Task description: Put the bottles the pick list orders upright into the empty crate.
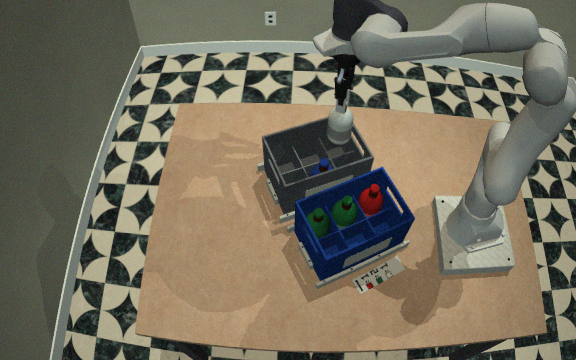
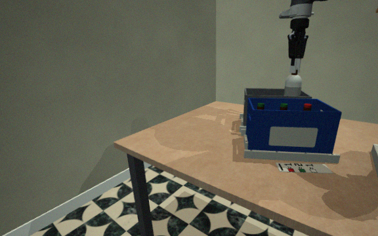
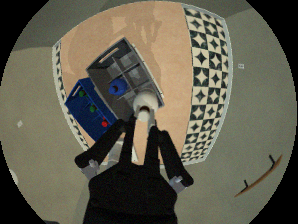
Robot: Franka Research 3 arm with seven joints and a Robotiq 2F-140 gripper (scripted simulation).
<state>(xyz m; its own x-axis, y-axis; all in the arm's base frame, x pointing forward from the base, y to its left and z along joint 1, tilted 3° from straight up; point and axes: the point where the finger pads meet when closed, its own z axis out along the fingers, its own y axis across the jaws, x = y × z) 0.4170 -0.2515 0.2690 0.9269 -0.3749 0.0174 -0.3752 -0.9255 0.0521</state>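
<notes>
My hand is 8 cm above the white bottle. Round my hand: red bottle: 9 cm behind, 20 cm to the left, 21 cm below; then grey crate: 6 cm ahead, 8 cm to the left, 21 cm below; then blue bottle: 5 cm ahead, 12 cm to the left, 21 cm below.
</notes>
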